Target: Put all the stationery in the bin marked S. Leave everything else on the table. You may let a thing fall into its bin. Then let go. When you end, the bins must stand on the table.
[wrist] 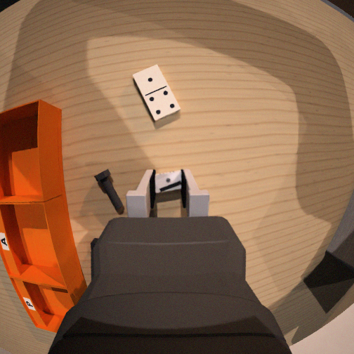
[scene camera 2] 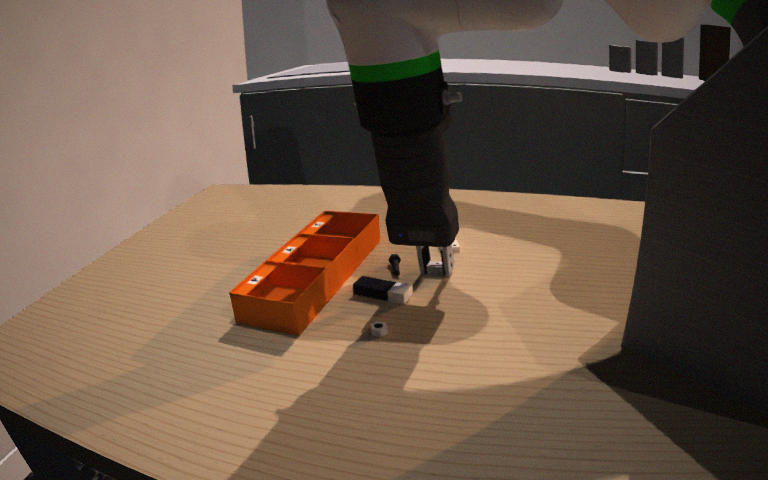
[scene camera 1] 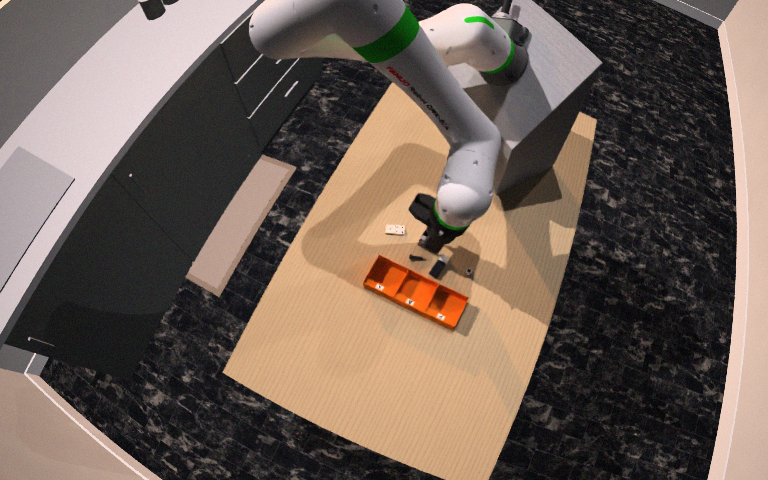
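Where they show: gripper, fingertip midpoint: (scene camera 2: 437, 270) (scene camera 1: 423, 240); arm's base, link origin: (scene camera 1: 502, 60).
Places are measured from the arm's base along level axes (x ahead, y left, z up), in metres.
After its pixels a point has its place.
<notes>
My gripper (scene camera 1: 430, 243) {x 0.425, y -0.072, z -0.322 m} (scene camera 2: 435, 262) {x 0.425, y -0.072, z -0.322 m} (wrist: 167, 180) is shut on a small silvery sharpener (scene camera 2: 434, 268) {x 0.428, y -0.065, z -0.316 m} (wrist: 168, 180), low at the table. The sharpener's blade and screw show between the fingers in the wrist view. An eraser (scene camera 1: 437, 267) {x 0.490, y -0.014, z -0.311 m} (scene camera 2: 372, 287) {x 0.491, y -0.004, z -0.311 m}, black-sleeved with a white end, lies between the gripper and the orange bins; it is mostly hidden behind the gripper body in the wrist view. The three joined bins stand on the table. The end bin (scene camera 1: 389, 278) {x 0.557, y -0.121, z -0.317 m} (scene camera 2: 370, 233) {x 0.521, y -0.130, z -0.300 m} (wrist: 51, 155), opposite P and beyond A, is empty; its S is not legible now.
A dark bolt (scene camera 1: 416, 258) {x 0.482, y -0.074, z -0.317 m} (scene camera 2: 395, 264) {x 0.477, y -0.071, z -0.315 m} (wrist: 113, 193) lies between gripper and bins. A white domino (scene camera 1: 394, 229) {x 0.422, y -0.156, z -0.317 m} (wrist: 156, 93) lies beyond the gripper. A metal nut (scene camera 2: 378, 333) {x 0.468, y 0.076, z -0.320 m} lies near the eraser. The robot's pedestal (scene camera 1: 535, 152) {x 0.135, y 0.153, z -0.174 m} (scene camera 2: 702, 237) {x 0.166, y 0.125, z -0.184 m} stands at the other side.
</notes>
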